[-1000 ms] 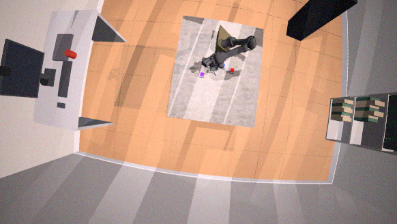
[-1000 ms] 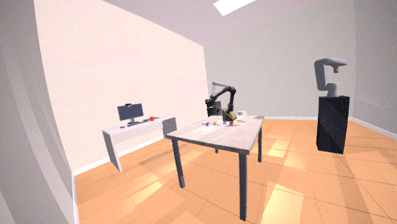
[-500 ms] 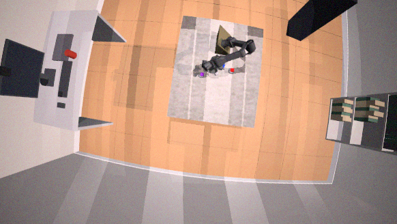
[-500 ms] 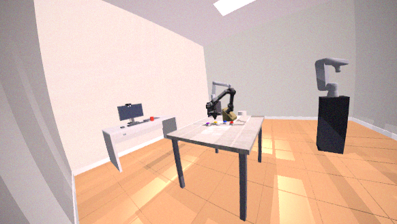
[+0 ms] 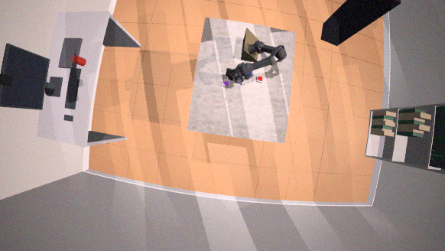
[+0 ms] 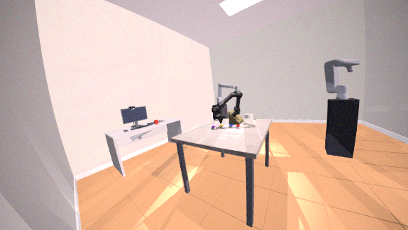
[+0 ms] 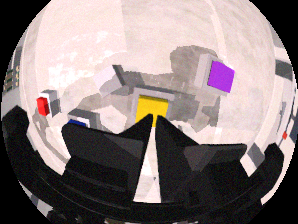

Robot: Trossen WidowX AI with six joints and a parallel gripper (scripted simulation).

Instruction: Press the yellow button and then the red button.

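The yellow button lies 2 cm below my gripper tip. The rest, counted from my gripper tip: blue button 10 cm to the left, 7 cm behind, 2 cm below; then purple button 7 cm to the right, 7 cm ahead, 2 cm below; then red button 21 cm to the left, 6 cm behind, 2 cm below.
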